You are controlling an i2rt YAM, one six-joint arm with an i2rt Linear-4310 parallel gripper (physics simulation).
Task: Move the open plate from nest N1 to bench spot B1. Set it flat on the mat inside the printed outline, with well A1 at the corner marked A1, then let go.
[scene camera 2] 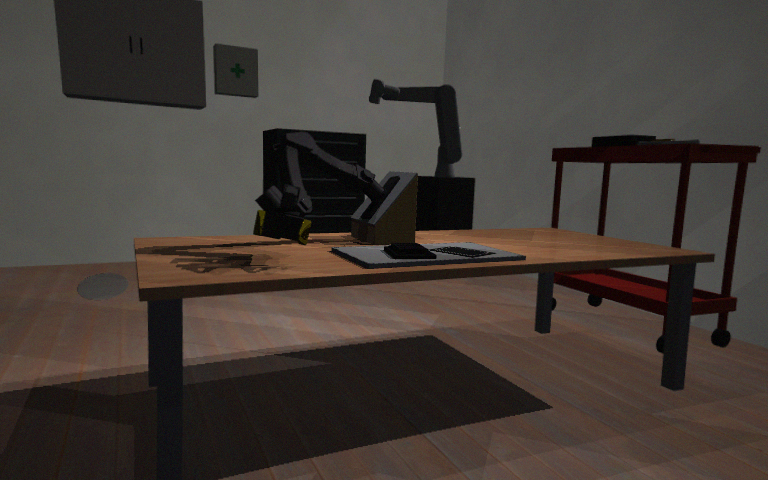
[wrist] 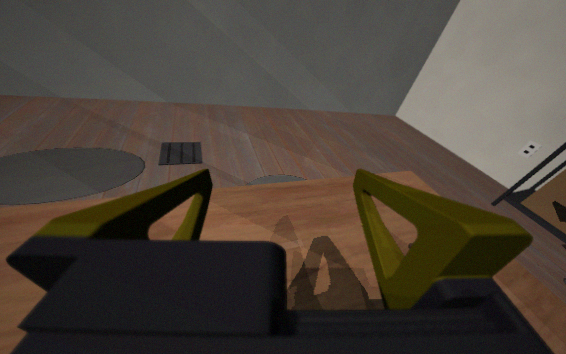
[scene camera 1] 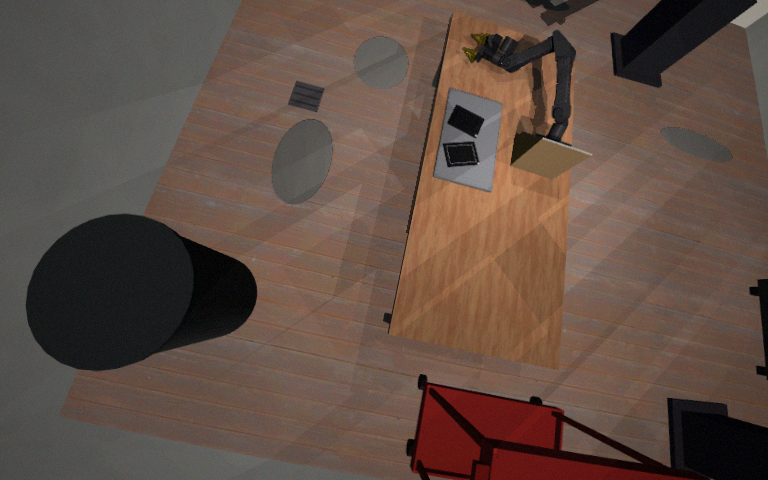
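Where they show: gripper, fingertip midpoint: (scene camera 2: pixel 279 232) (wrist: pixel 282 177) (scene camera 1: pixel 468 42); arm's base, link origin: (scene camera 2: pixel 381 198) (scene camera 1: pixel 552 140).
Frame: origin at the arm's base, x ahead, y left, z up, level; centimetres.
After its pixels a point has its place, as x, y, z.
Observation:
A raised black block (scene camera 1: pixel 465 120) @[39.0, -9.7, -11.7] (scene camera 2: pixel 409 250) @[43.3, -14.1, -12.0], apparently the nest with a dark plate, sits on the grey board (scene camera 1: pixel 488 169) @[24.1, 13.3, -14.2] (scene camera 2: pixel 362 261) @[43.4, -29.3, -14.3]. Plate and nest cannot be told apart, nor can well A1. A flat black mat with a pale printed outline (scene camera 1: pixel 461 153) @[38.8, 7.8, -14.1] (scene camera 2: pixel 464 251) @[39.5, 8.7, -14.0] lies beside it on the same board; its corner marking is too small to read. My gripper (scene camera 1: pixel 474 46) @[43.0, -52.7, -5.7] (scene camera 2: pixel 282 233) @[43.0, -52.7, -5.7] (wrist: pixel 282 177) @[43.0, -52.7, -5.7] is open with nothing between its yellow fingers. It is above the wooden table, off the board on the block's side. Block and mat do not show in the wrist view.
The tan wedge-shaped arm mount (scene camera 1: pixel 549 158) @[0.7, 9.0, -1.0] (scene camera 2: pixel 396 220) @[11.1, 0.2, -7.0] stands on the table (scene camera 1: pixel 481 294) @[23.2, 75.1, -15.5] (scene camera 2: pixel 594 243) @[31.5, 77.0, -15.5] behind the board. A red cart (scene camera 1: pixel 509 416) (scene camera 2: pixel 654 153) stands past the table's far end. A second arm (scene camera 2: pixel 449 124) stands on a black cabinet in the background.

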